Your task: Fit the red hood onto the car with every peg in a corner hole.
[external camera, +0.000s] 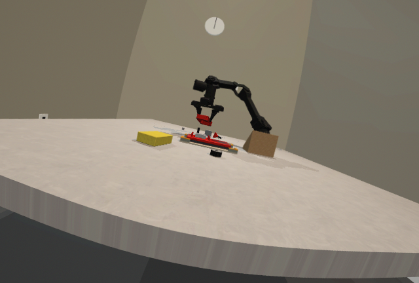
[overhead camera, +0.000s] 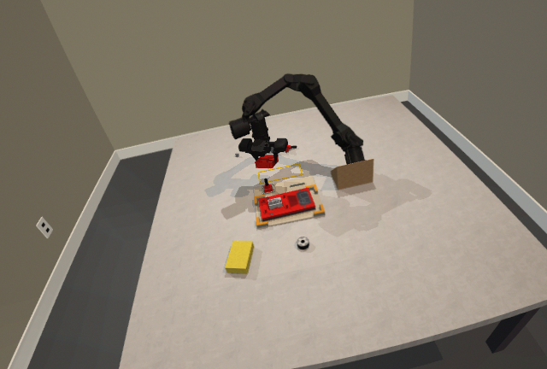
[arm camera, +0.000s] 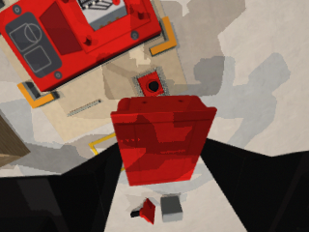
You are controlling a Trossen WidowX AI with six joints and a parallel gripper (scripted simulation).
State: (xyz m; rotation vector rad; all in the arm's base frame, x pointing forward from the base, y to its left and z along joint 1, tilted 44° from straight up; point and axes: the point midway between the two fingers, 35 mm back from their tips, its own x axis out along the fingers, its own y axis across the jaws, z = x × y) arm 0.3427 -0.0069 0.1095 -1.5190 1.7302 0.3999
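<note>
The grey engine block lies 170 mm to the left of my gripper tip and 80 mm below it. The rest, counted from my gripper tip: small black wheel 70 mm behind, 360 mm to the left, 100 mm below; then red hood right at my gripper tip; then yellow block 140 mm ahead, 370 mm to the left, 90 mm below.
</note>
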